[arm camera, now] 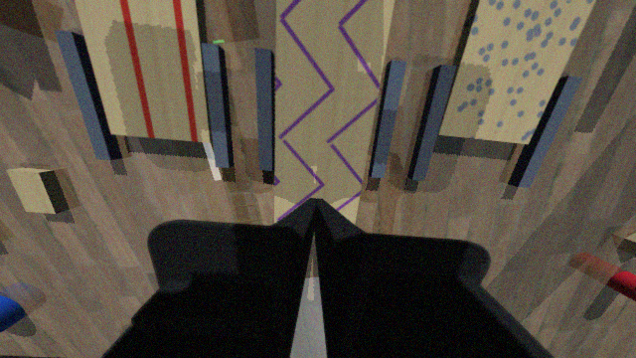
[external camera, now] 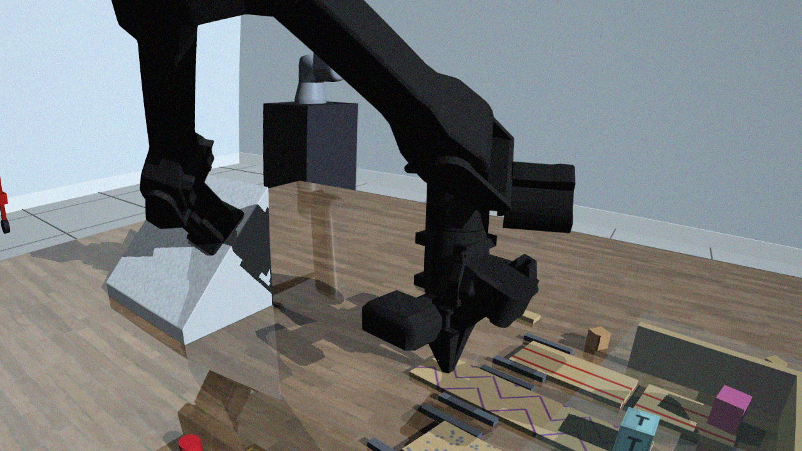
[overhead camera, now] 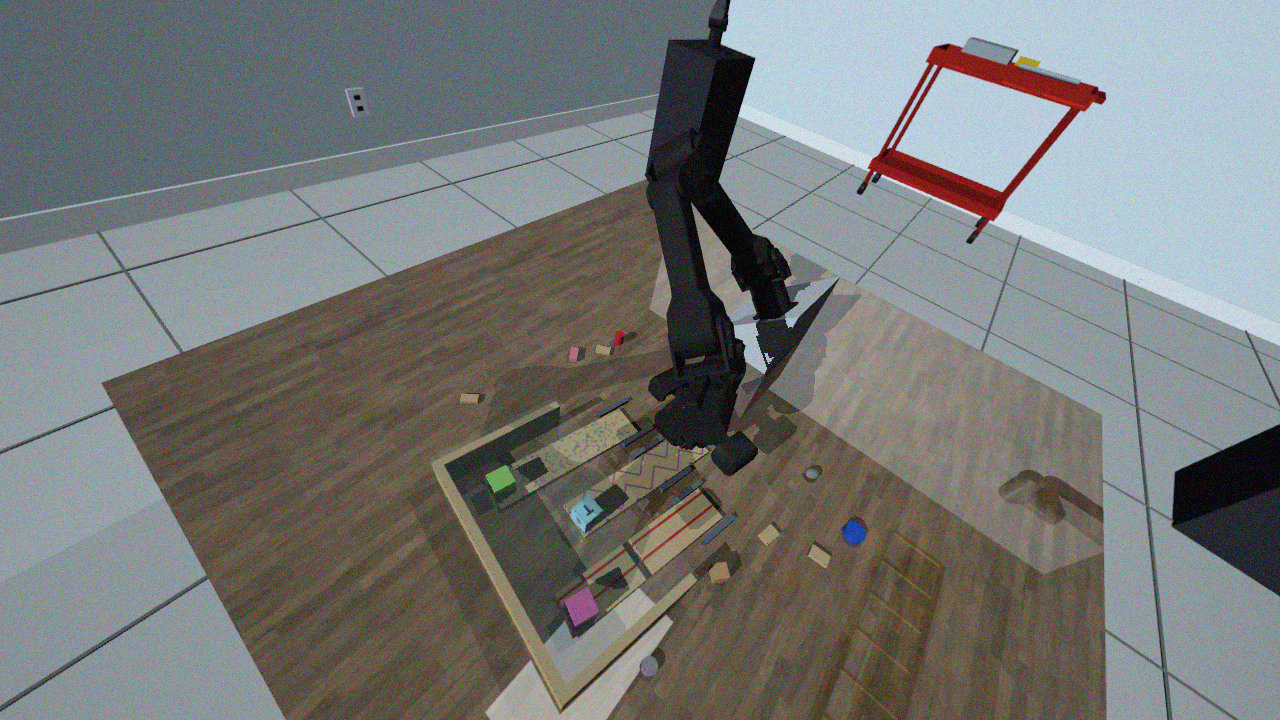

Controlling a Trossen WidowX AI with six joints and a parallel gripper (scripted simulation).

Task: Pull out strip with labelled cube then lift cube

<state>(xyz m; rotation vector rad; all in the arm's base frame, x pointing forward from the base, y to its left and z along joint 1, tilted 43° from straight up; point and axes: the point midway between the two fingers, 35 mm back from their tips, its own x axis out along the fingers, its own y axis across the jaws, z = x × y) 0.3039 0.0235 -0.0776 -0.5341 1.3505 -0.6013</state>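
Right now the red-lined strip is 110 mm ahead of my gripper tip and 80 mm to the left of it. The rest, counted from my gripper tip: pink block 270 mm to the right, 30 mm ahead; then grey pebble 170 mm to the left, 140 mm behind; then red cylinder 250 mm to the right, 70 mm behind, 10 mm above.
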